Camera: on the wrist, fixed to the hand. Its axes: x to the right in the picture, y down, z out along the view.
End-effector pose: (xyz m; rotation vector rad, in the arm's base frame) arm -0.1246 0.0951 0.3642 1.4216 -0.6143 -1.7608
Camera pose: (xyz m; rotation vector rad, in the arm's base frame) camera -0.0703 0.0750 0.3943 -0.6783 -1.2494 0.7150
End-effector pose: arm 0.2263 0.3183 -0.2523 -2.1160 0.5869 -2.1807
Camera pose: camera 0.1743 0.2842 -0.2720 0.2719 1.5943 0.1700
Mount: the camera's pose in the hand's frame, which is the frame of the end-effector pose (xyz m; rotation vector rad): -0.0055 0.0493 -0.0424 -0.1353 -0.2489 3.0995
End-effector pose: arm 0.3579 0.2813 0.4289 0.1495 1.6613 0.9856
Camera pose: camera 0.3046 0.2877 0.4661 -1.8483 0.3018 -1.5431
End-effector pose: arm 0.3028 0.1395 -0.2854 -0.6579 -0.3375 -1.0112
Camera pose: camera 0.3411 0.1336 -0.3379 -0.5787 0.6409 2.0152
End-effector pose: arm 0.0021 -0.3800 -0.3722 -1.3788 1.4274 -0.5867
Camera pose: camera -0.0576 -0.3764 -0.3983 1.4544 1.4769 1.5518
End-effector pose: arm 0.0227 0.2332 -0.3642 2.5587 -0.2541 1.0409
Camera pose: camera -0.0229 0.2050 -0.3270 0.1434 2.4425 -0.2898
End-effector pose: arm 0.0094 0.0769 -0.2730 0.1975 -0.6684 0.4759
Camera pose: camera 0.0050 0.1318 -0.3080 0.9389 0.5017 -2.4378
